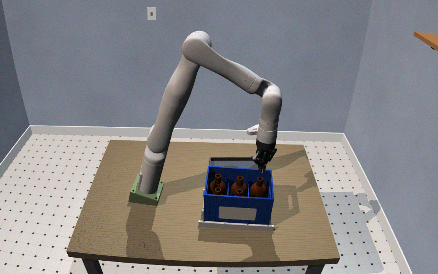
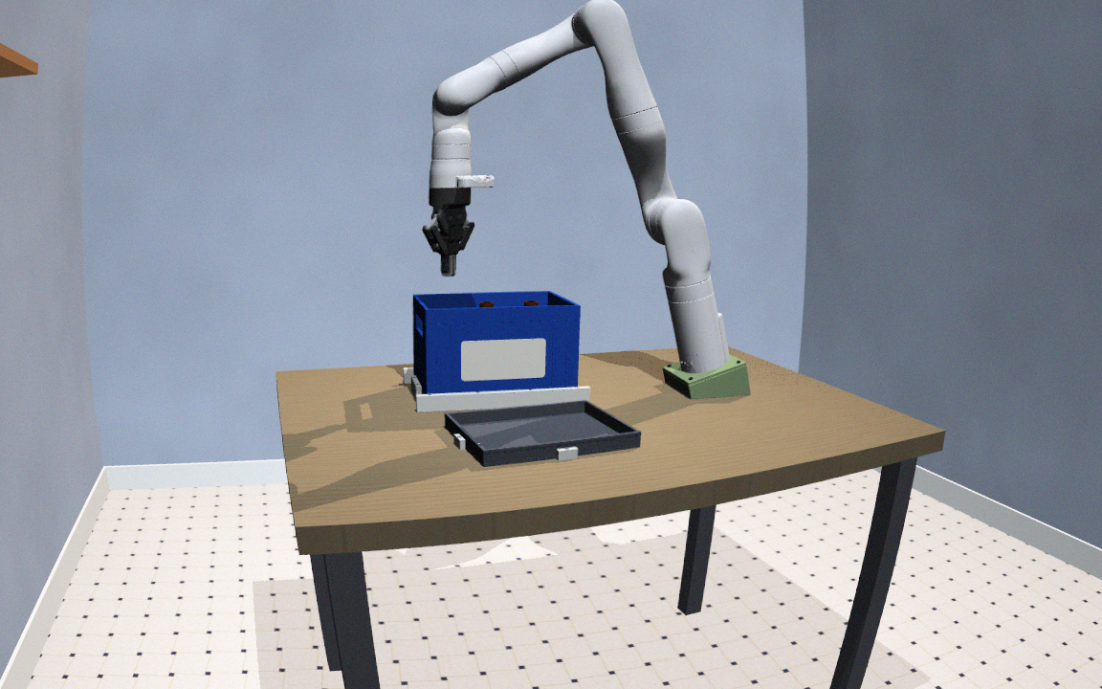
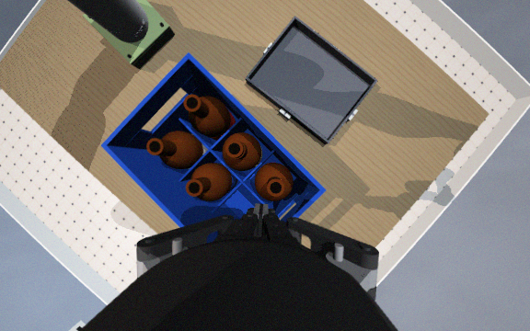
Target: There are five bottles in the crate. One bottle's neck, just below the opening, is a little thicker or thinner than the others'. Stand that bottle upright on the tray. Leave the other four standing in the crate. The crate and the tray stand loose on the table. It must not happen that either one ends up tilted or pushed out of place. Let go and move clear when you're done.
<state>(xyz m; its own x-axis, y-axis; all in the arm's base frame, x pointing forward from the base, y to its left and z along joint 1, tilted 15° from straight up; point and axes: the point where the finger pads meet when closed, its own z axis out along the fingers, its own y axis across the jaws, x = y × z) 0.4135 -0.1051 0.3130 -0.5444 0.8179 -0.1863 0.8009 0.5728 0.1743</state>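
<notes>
The blue crate lies 160 mm below my hand and 90 mm behind it. From my hand the other things lie so: dark grey tray (270 mm to the left, 230 mm below, 60 mm behind).
</notes>
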